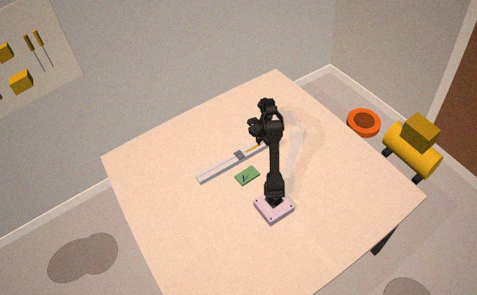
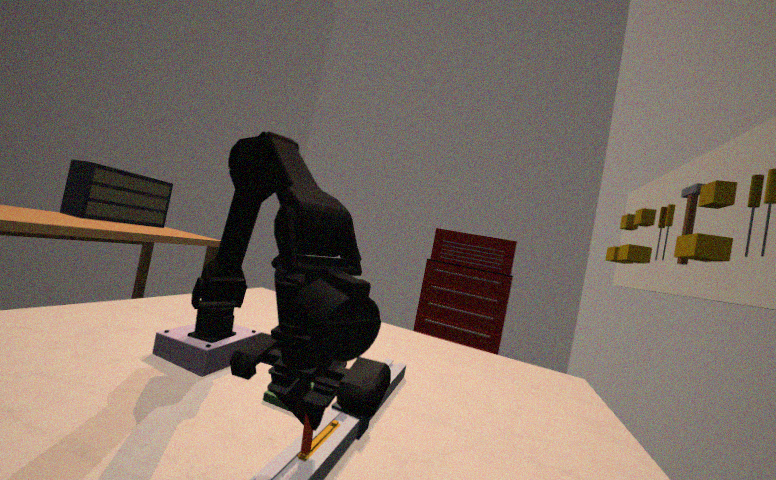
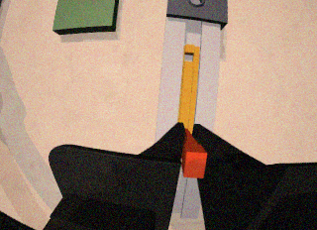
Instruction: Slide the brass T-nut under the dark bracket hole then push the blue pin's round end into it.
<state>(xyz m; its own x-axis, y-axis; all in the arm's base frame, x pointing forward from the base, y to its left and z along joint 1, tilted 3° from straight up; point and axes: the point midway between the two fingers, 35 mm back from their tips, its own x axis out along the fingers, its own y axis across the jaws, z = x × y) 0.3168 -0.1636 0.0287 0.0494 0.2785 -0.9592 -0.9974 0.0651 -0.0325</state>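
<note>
My gripper tip is 12 cm past the blue pin, 19 cm to the right of it and 3 cm above it. Also, from my gripper tip: aluminum rail: 2 cm ahead, 12 cm to the left, 3 cm below; green tray: 11 cm behind, 17 cm to the left, 5 cm below.
</note>
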